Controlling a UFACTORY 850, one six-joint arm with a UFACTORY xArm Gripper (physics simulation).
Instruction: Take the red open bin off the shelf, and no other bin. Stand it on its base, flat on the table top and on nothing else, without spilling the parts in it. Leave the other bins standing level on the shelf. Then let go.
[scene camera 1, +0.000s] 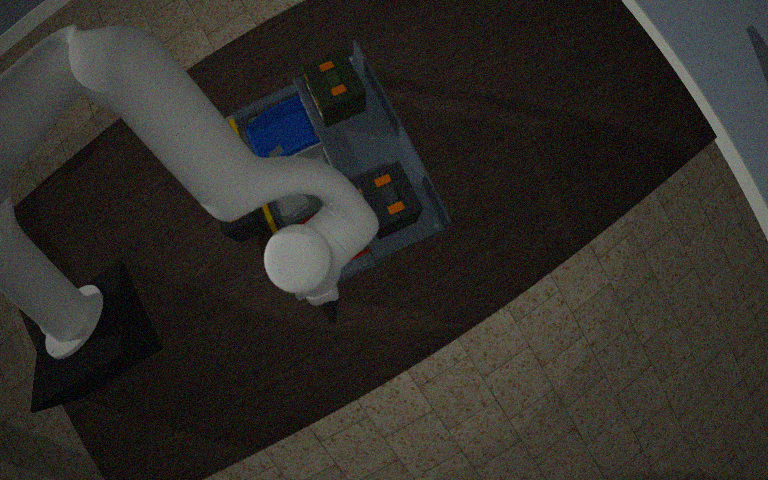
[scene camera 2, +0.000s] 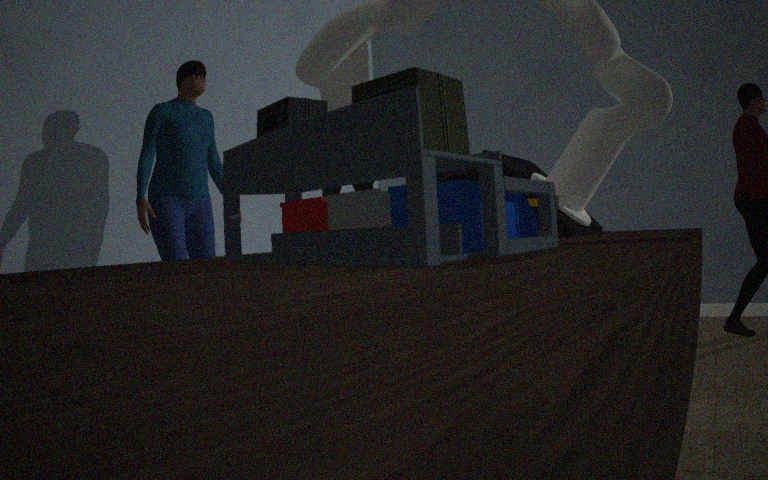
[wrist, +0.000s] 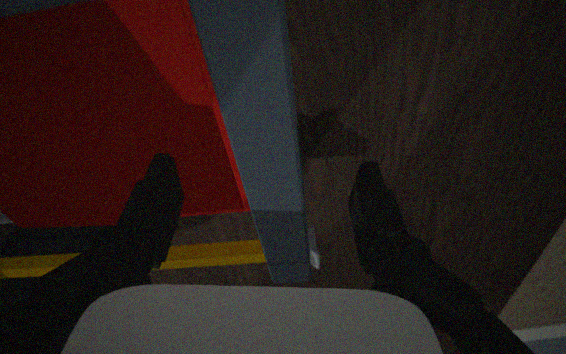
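The red open bin (scene camera 1: 360, 253) (scene camera 2: 304, 215) (wrist: 90, 115) stands in the end bay of the grey-blue shelf (scene camera 1: 436, 226) (scene camera 2: 322, 150) (wrist: 255, 100). In scene camera 1 the arm hides most of it. No parts can be made out in it. My gripper (wrist: 267, 179) is open and empty. In the wrist view one finger is over the bin's interior and the other is outside the shelf's end panel, above the table top (scene camera 1: 226, 367) (scene camera 2: 339, 367) (wrist: 425, 100). The end panel runs between the fingers. Finger height over the bin is unclear.
A grey bin (scene camera 1: 294, 206) (scene camera 2: 359, 210) stands next to the red one, and a blue bin (scene camera 1: 283, 127) (scene camera 2: 459, 212) beyond it. Two dark cases (scene camera 1: 339, 104) (scene camera 1: 390, 195) sit on the shelf's upper level. A yellow strip (scene camera 1: 269, 217) (wrist: 215, 254) edges the front. Another black case (scene camera 1: 243, 227) is beside the shelf.
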